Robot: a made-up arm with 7 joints. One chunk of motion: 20 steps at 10 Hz.
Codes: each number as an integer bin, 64 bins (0 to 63) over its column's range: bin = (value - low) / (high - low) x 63, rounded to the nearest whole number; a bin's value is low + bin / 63 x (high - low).
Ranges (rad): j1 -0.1..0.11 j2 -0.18..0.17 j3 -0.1..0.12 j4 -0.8..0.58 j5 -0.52..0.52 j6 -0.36..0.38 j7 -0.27..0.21
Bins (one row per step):
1: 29 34 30 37 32 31 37
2: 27 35 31 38 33 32 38
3: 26 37 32 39 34 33 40
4: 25 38 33 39 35 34 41
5: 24 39 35 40 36 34 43
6: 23 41 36 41 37 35 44
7: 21 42 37 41 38 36 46
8: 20 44 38 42 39 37 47
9: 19 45 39 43 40 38 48
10: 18 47 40 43 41 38 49
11: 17 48 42 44 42 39 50
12: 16 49 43 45 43 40 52
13: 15 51 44 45 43 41 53
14: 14 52 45 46 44 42 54
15: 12 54 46 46 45 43 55
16: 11 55 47 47 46 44 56
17: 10 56 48 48 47 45 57
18: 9 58 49 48 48 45 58
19: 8 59 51 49 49 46 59
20: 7 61 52 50 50 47 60
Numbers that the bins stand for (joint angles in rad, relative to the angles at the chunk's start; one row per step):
1: -0.0033 0.0089 0.0048 0.0105 0.0083 0.0041 0.0119
2: -0.0100 0.0144 0.0083 0.0324 0.0248 0.0159 0.0195
3: -0.0133 0.0256 0.0117 0.0543 0.0413 0.0276 0.0348
4: -0.0167 0.0311 0.0152 0.0543 0.0578 0.0394 0.0424
5: -0.0200 0.0367 0.0222 0.0762 0.0743 0.0394 0.0576
6: -0.0233 0.0478 0.0257 0.0981 0.0908 0.0511 0.0652
7: -0.0300 0.0533 0.0292 0.0981 0.1073 0.0629 0.0805
8: -0.0333 0.0644 0.0327 0.1200 0.1238 0.0746 0.0881
9: -0.0367 0.0700 0.0362 0.1419 0.1403 0.0863 0.0957
10: -0.0400 0.0811 0.0397 0.1419 0.1568 0.0863 0.1033
11: -0.0433 0.0867 0.0467 0.1638 0.1733 0.0981 0.1110
12: -0.0467 0.0922 0.0502 0.1857 0.1898 0.1098 0.1262
13: -0.0500 0.1033 0.0537 0.1857 0.1898 0.1216 0.1338
14: -0.0533 0.1089 0.0571 0.2076 0.2063 0.1333 0.1414
15: -0.0600 0.1200 0.0606 0.2076 0.2229 0.1451 0.1490
16: -0.0633 0.1256 0.0641 0.2295 0.2394 0.1568 0.1567
17: -0.0667 0.1311 0.0676 0.2514 0.2559 0.1686 0.1643
18: -0.0700 0.1422 0.0711 0.2514 0.2724 0.1686 0.1719
19: -0.0733 0.1478 0.0781 0.2733 0.2889 0.1803 0.1795
20: -0.0767 0.1589 0.0816 0.2952 0.3054 0.1921 0.1871

